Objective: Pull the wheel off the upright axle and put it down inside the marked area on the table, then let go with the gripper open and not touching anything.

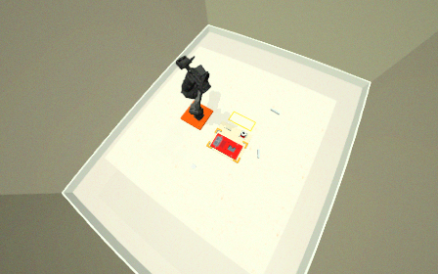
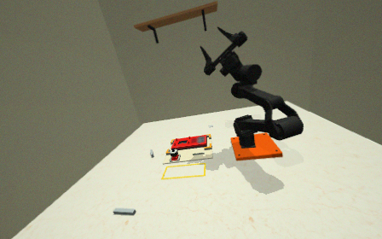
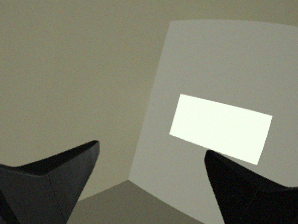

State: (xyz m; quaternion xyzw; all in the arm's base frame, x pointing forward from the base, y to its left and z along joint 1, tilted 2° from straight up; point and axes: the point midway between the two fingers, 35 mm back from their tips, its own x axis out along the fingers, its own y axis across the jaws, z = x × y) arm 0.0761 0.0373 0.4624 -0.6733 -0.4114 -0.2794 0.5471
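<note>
Now: gripper tip 470 mm above the wheel, 250 mm short of it and 20 mm to the right of it. Also, from my gripper tip: pale base board 490 mm below, 210 mm ahead, 80 mm to the right.
</note>
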